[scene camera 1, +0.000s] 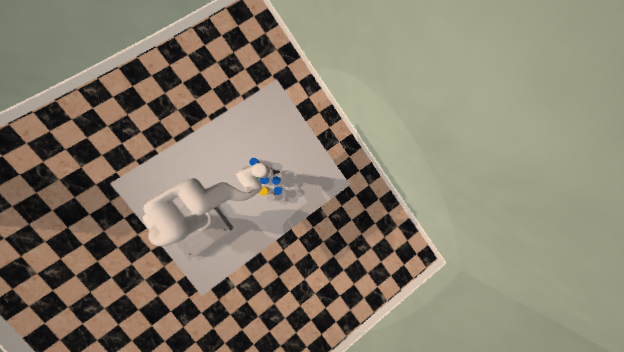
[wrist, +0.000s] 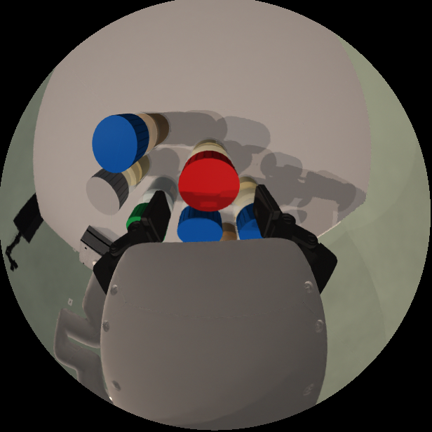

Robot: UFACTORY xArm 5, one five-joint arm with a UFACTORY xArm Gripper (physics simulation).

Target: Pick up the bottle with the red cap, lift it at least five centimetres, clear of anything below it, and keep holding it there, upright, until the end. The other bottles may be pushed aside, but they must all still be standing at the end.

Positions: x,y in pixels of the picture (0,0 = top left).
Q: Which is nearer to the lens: the red-capped bottle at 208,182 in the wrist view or the blue-capped bottle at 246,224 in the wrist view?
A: The red-capped bottle.
